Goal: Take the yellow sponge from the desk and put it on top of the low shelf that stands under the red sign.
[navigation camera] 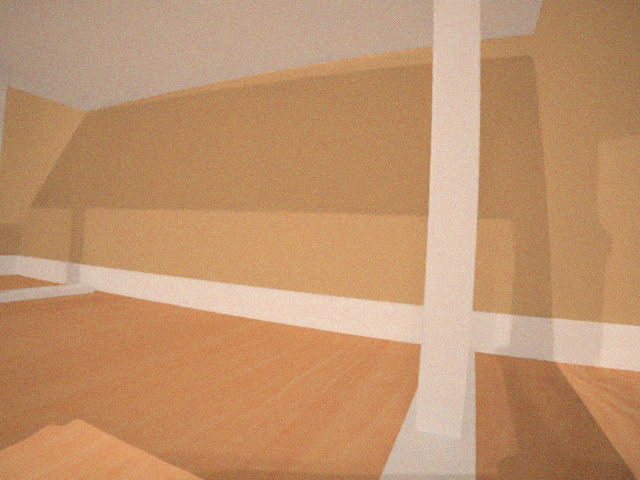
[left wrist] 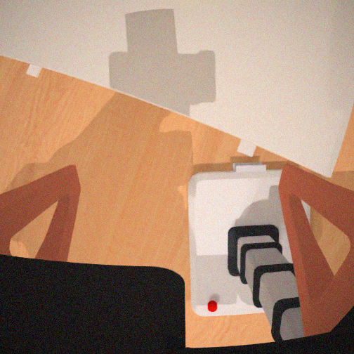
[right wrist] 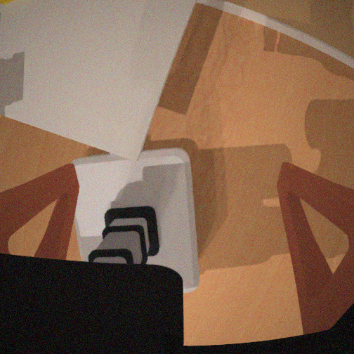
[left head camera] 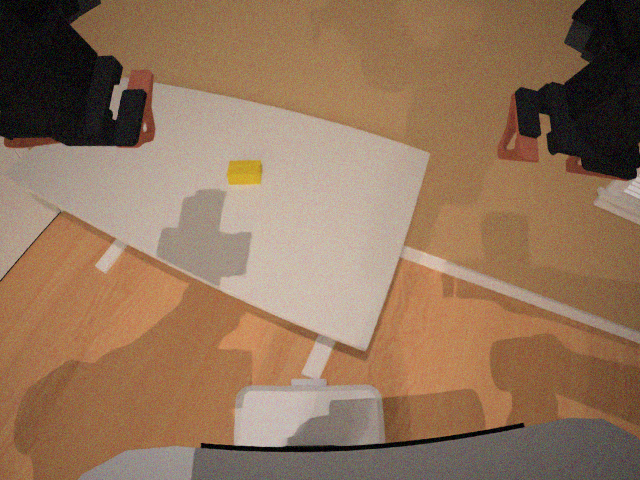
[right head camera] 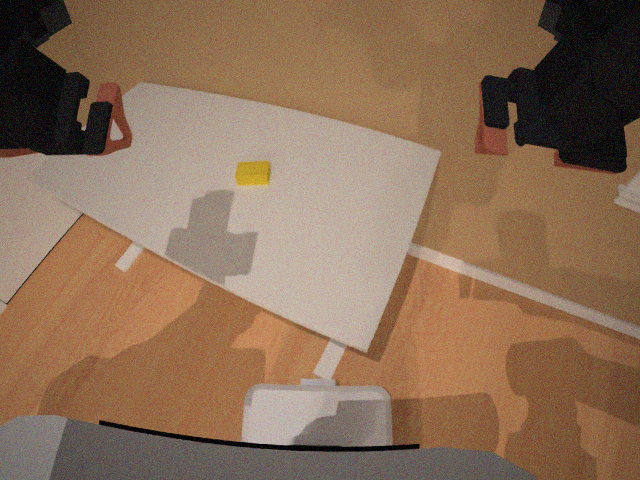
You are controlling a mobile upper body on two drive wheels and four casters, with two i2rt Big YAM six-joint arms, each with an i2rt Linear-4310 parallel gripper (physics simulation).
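Places are measured from the left arm's base along level axes (x ahead, y left, z up), in metres.
Pixels of known places: left gripper, fingertip midpoint: (left head camera: 112,134) (right head camera: 95,142); right gripper, fingertip midpoint: (left head camera: 534,160) (right head camera: 517,154).
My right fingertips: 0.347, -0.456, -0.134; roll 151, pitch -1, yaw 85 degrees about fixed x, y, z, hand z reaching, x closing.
For each thing: its top centre in the pictures, then the offset to it from my right fingertips, as dx, dy, dz. "pt": a spot on its surface instead. Level surfaces: height alone.
- yellow sponge, middle of its top: (left head camera: 244,167) (right head camera: 252,168) +0.514, +0.437, -0.511
- white desk, its level: dz -0.556
- desk leg, surface spot: (navigation camera: 452,206) pt +0.338, +0.096, -1.003
The yellow sponge (left head camera: 244,172) (right head camera: 252,173) lies on the white desk (left head camera: 320,206) (right head camera: 336,206) (left wrist: 280,60) (right wrist: 100,60). A sliver of yellow (right wrist: 6,1) shows at the top left corner of the right wrist view. My left gripper (left head camera: 85,135) (right head camera: 64,147) (left wrist: 179,175) is open and empty, left of the sponge in both head views. My right gripper (left head camera: 560,157) (right head camera: 537,147) (right wrist: 177,174) is open and empty, right of the desk in both head views. The low shelf and the red sign do not show.
The desk's near corner reaches close to my white base (left head camera: 310,418) (right head camera: 317,418). A desk leg (navigation camera: 452,206) stands close in the navigation view, before a tan wall (navigation camera: 258,253). A pale panel (left head camera: 20,227) (right head camera: 31,232) is at the left, a white ribbed object (left head camera: 625,198) at the right edge.
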